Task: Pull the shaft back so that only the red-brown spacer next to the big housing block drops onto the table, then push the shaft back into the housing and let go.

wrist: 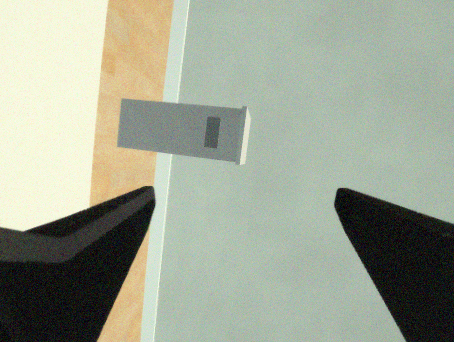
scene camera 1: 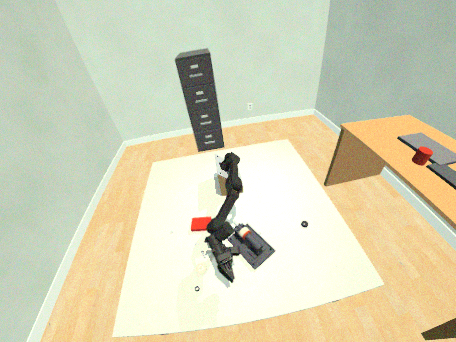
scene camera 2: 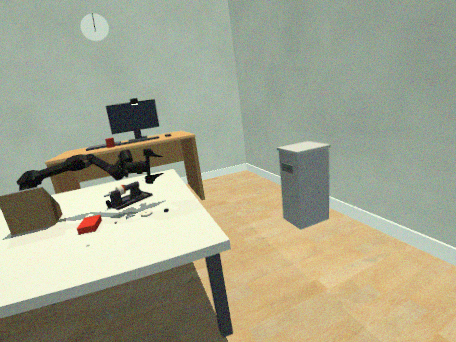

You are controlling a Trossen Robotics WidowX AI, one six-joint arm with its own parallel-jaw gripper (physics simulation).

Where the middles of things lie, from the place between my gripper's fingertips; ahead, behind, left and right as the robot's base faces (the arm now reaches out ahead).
Labels:
My gripper is now 21 cm past the dark fixture (scene camera 1: pixel 255 250), 14 cm to the right of it and 14 cm above it.

